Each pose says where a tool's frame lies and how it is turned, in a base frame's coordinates. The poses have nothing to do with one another.
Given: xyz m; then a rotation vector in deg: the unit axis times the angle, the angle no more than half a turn.
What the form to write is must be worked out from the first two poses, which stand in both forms.
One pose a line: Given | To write
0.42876 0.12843 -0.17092 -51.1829 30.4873 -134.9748 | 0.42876 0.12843 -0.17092 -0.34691 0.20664 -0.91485 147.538
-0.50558 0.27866 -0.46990 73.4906 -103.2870 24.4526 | -0.50558 0.27866 -0.46990 0.56925 -0.80005 0.18941 129.101
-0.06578 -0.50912 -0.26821 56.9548 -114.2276 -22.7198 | -0.06578 -0.50912 -0.26821 0.43931 -0.88108 -0.17525 129.646
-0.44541 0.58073 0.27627 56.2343 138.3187 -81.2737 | -0.44541 0.58073 0.27627 0.33079 0.81364 -0.47808 169.999
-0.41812 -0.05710 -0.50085 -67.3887 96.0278 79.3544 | -0.41812 -0.05710 -0.50085 -0.47580 0.67801 0.56028 141.632
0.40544 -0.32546 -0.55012 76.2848 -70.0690 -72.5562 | 0.40544 -0.32546 -0.55012 0.60321 -0.55406 -0.57372 126.465
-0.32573 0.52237 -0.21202 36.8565 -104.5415 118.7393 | -0.32573 0.52237 -0.21202 0.22689 -0.64357 0.73098 162.439
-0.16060 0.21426 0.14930 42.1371 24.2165 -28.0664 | -0.16060 0.21426 0.14930 0.75081 0.43150 -0.50009 56.122
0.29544 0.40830 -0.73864 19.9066 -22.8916 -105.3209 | 0.29544 0.40830 -0.73864 0.18162 -0.20886 -0.96093 109.603
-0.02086 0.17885 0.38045 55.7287 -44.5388 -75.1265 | -0.02086 0.17885 0.38045 0.53791 -0.42990 -0.72514 103.602
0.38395 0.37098 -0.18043 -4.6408 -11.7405 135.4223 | 0.38395 0.37098 -0.18043 -0.03412 -0.08632 0.99568 136.009
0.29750 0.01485 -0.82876 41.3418 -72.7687 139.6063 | 0.29750 0.01485 -0.82876 0.25399 -0.44706 0.85769 162.771
